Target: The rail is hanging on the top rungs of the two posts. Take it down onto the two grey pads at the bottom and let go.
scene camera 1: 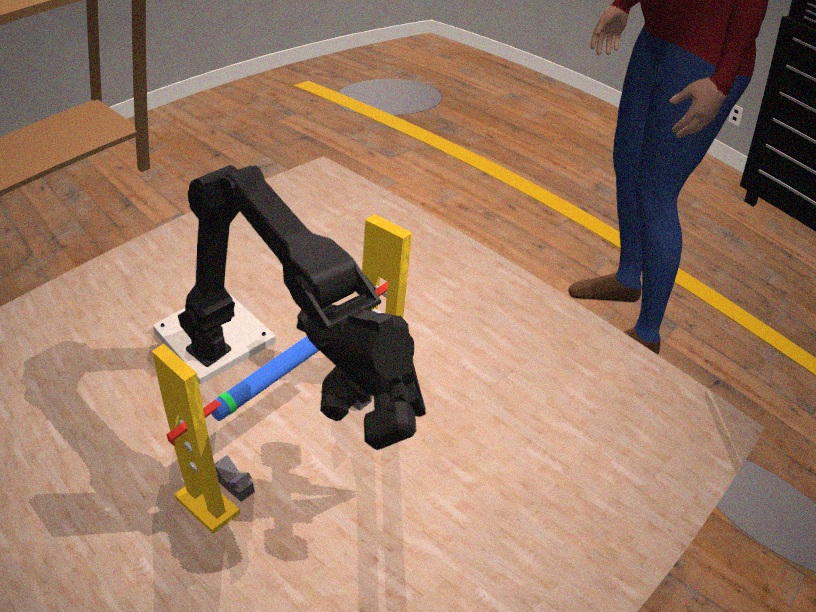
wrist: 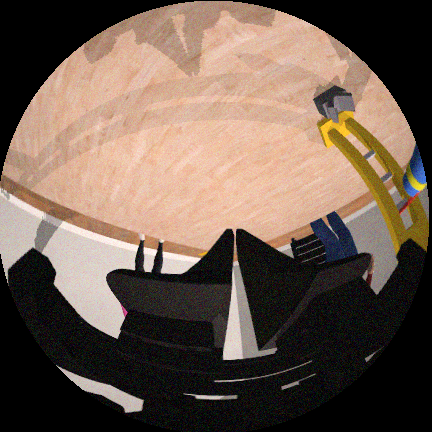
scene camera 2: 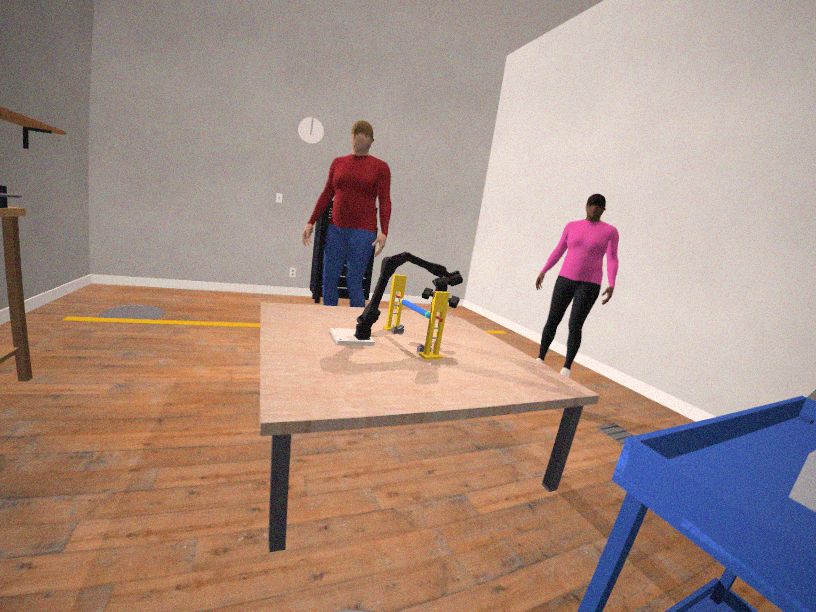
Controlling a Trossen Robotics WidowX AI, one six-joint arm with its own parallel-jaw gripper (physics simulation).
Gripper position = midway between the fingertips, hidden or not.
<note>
My gripper (scene camera 1: 422, 412) is shut and holds nothing. Also in view: a yellow post (scene camera 1: 201, 496) and a yellow post (scene camera 1: 386, 251).
My gripper shows as well in the wrist view (wrist: 233, 234).
</note>
